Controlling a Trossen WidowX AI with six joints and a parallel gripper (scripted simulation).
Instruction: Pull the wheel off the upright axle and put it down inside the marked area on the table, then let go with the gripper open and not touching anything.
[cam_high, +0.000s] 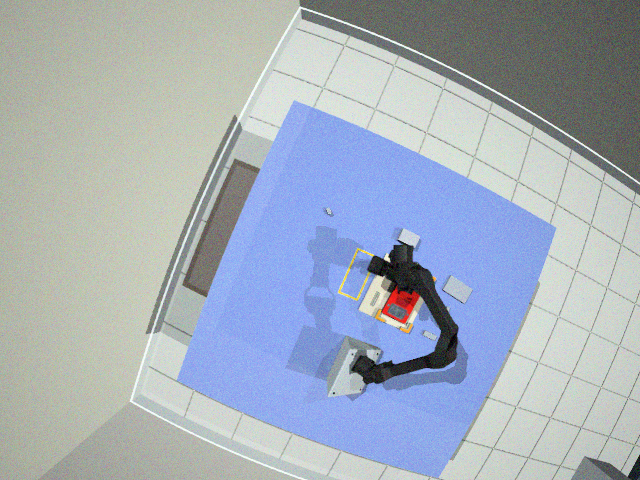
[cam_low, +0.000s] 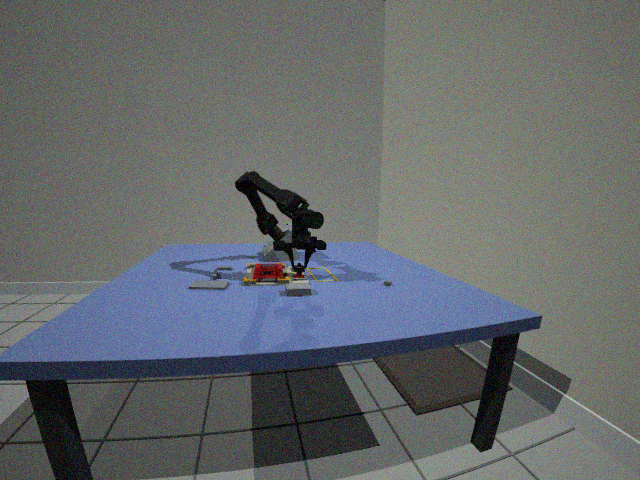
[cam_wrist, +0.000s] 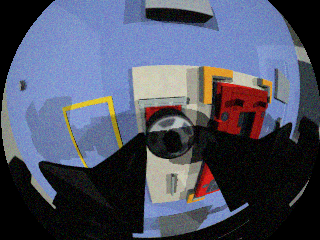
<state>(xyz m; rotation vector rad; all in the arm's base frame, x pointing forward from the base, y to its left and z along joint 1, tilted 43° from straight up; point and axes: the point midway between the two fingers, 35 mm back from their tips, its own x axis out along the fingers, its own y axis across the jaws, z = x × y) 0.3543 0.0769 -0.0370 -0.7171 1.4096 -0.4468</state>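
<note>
Now: the base plate 10 cm to the right of my gripper tip, 5 cm behind it and 3 cm below it.
</note>
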